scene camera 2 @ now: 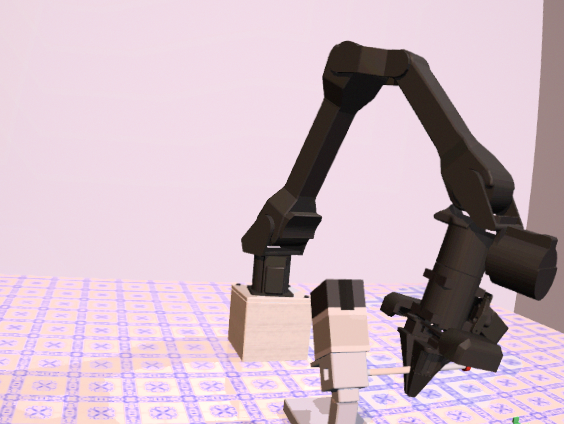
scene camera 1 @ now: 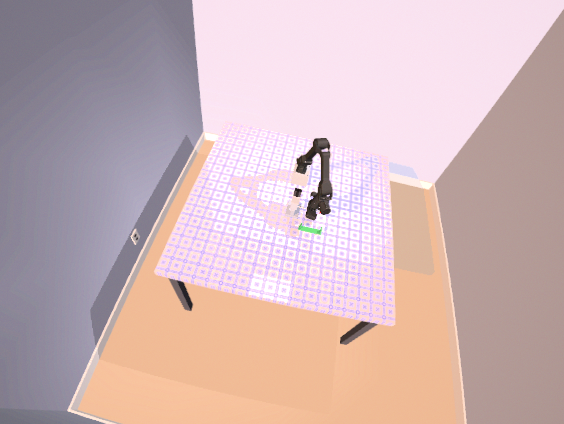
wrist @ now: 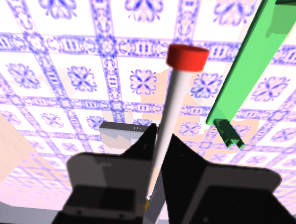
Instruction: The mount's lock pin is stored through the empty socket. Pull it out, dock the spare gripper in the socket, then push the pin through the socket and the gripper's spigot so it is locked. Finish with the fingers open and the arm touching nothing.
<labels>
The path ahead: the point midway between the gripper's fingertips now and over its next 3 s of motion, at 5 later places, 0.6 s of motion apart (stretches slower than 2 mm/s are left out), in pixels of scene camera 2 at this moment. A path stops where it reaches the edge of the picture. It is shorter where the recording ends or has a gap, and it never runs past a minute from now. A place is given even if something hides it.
My gripper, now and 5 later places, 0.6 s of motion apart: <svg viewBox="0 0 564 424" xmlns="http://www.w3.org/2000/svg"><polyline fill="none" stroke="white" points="409,395 401,396 393,396 385,397 377,398 380,386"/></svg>
</labels>
